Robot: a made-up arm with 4 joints.
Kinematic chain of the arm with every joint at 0, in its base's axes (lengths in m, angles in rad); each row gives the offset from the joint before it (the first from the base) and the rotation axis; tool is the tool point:
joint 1: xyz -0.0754 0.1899 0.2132 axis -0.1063 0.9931 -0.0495
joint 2: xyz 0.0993 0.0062 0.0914 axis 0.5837 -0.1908 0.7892
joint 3: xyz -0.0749 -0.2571 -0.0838 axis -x
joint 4: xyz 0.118 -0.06 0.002 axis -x
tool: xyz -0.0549 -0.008 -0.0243
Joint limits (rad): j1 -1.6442..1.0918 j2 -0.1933..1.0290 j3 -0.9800..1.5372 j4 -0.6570..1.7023
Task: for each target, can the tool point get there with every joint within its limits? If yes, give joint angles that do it. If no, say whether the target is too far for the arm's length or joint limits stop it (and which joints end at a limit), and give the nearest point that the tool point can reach.
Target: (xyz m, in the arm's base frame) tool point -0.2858 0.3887 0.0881
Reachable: no: joint limits stop it (at a limit: joint 1, joint 2, joint 3) | nearest point -0.0761 0.0905 -0.0954 | short by 0.408 m
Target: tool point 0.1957 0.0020 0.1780
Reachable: yes | joints 0.0344 0.8646 1.1328 1.5247
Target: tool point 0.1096 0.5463 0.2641
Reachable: no: joint limits stop it (at a limit: joint 2, joint 3) | nearest point 0.2308 0.1435 0.3082 | short by 0.423 m
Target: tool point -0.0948 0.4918 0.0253
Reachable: no: joint limits stop it (at a limit: joint 2, joint 3) | nearest point -0.0419 0.0937 -0.0921 | short by 0.418 m
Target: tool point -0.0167 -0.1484 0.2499
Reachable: yes | joints -0.7417 -0.0742 -0.1189 1.3218
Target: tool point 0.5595 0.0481 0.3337
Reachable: no: too far | nearest point 0.2852 0.0785 0.2826 | short by 0.281 m
